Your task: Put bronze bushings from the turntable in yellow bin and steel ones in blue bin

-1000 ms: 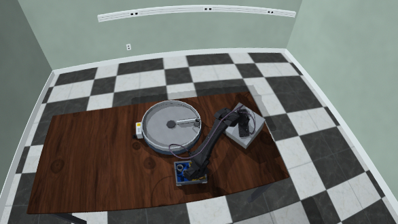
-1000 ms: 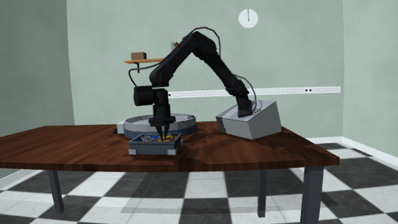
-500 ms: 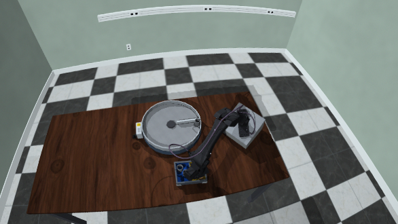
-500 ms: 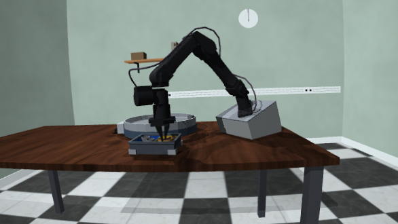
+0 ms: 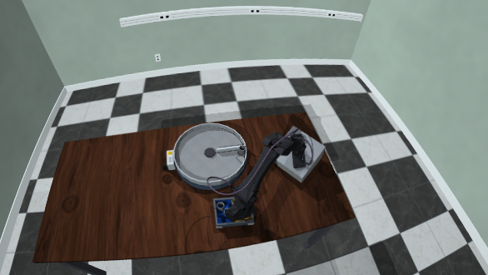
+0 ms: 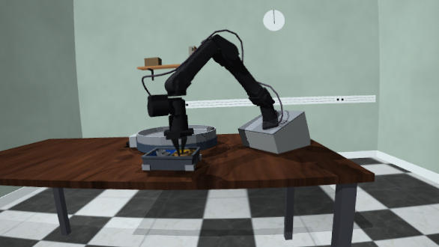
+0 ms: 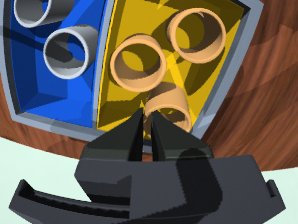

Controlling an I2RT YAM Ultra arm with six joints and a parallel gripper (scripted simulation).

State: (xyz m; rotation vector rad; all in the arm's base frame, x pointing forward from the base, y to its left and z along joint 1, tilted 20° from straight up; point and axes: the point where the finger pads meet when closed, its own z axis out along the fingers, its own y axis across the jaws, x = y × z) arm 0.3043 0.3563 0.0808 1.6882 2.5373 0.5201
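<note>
Now: hand 40 mm to the left of the yellow bin, 30 mm above it and 10 mm short of it. Round my hand: grey turntable 380 mm to the right, 200 mm ahead, 10 mm above; then bin tray 50 mm ahead, 30 mm to the right, 20 mm below; then blue bin 90 mm ahead, 30 mm below, 20 mm to the right.
</note>
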